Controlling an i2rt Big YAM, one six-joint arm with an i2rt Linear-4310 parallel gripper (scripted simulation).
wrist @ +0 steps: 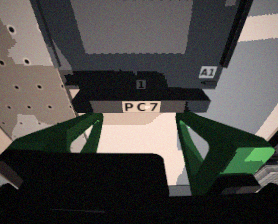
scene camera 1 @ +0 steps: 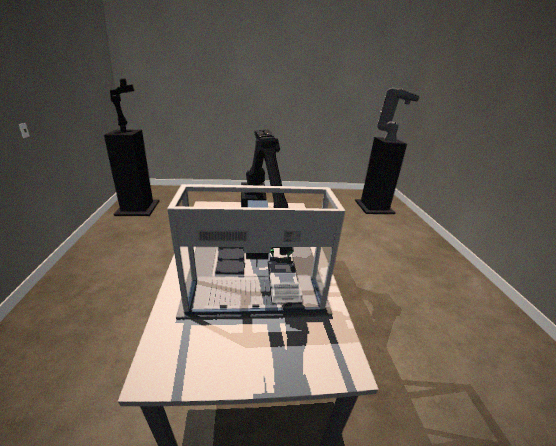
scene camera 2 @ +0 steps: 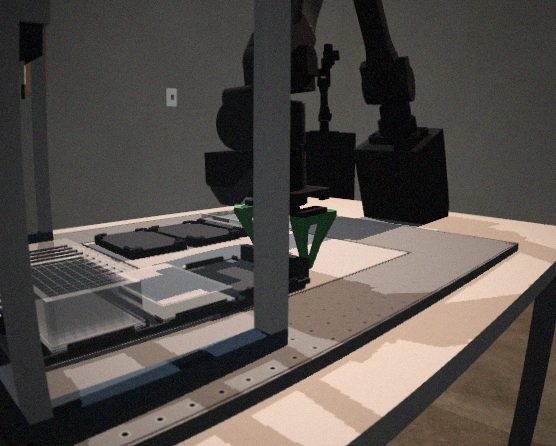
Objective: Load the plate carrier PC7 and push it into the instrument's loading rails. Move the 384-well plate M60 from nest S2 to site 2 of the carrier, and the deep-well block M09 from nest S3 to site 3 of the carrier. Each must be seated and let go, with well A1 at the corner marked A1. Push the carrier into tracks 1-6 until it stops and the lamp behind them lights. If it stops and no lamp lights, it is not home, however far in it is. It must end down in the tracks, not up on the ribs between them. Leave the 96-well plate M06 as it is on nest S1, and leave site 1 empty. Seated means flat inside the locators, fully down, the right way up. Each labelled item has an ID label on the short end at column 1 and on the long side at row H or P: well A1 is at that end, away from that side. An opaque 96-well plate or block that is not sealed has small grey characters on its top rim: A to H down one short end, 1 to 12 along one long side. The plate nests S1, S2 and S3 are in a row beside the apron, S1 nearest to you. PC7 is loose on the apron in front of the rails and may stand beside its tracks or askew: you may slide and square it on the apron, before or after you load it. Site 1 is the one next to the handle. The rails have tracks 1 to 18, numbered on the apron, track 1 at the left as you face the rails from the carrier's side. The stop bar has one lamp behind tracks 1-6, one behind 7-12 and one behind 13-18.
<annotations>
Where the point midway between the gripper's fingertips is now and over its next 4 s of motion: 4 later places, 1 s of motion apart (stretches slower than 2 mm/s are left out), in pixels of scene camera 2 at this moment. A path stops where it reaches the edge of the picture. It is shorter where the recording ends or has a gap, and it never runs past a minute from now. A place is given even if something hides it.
The gripper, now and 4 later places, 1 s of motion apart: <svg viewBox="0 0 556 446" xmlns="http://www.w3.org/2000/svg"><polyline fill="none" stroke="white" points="284,263 290,260 296,199 295,151 294,74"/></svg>
</annotations>
